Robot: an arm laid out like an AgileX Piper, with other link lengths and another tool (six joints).
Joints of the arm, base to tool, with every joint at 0 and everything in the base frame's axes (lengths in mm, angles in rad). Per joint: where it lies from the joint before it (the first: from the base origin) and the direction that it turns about. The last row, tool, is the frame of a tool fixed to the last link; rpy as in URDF.
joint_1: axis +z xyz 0 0 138.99
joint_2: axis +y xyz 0 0 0
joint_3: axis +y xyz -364.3 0 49.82
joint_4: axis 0.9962 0 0.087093 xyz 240.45 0 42.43
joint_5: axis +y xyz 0 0 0
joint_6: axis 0.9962 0 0.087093 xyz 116.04 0 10.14
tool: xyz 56.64 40 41.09 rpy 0.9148 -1.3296 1.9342
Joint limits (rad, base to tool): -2.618..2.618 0..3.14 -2.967..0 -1.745..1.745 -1.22..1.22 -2.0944..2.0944
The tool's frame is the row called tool.
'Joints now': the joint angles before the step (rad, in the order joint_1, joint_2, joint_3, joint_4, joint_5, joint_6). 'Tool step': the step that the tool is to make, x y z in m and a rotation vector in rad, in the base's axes. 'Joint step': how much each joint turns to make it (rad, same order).
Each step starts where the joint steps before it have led.
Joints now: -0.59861 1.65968 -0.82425 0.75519 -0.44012 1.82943
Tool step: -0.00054 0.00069 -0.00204 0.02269 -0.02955 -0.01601
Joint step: 0.00000 0.00001 0.00001 0.00080 -0.00001 0.03983
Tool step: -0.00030 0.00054 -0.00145 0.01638 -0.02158 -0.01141
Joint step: 0.00001 0.00000 -0.00002 0.00004 0.00001 0.02936
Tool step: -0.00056 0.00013 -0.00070 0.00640 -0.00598 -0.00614
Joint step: 0.00000 -0.00002 0.00001 0.00644 0.00000 0.00451
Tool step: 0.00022 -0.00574 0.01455 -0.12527 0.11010 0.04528
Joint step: -0.00003 0.00001 0.00001 -0.00761 -0.03995 -0.16130
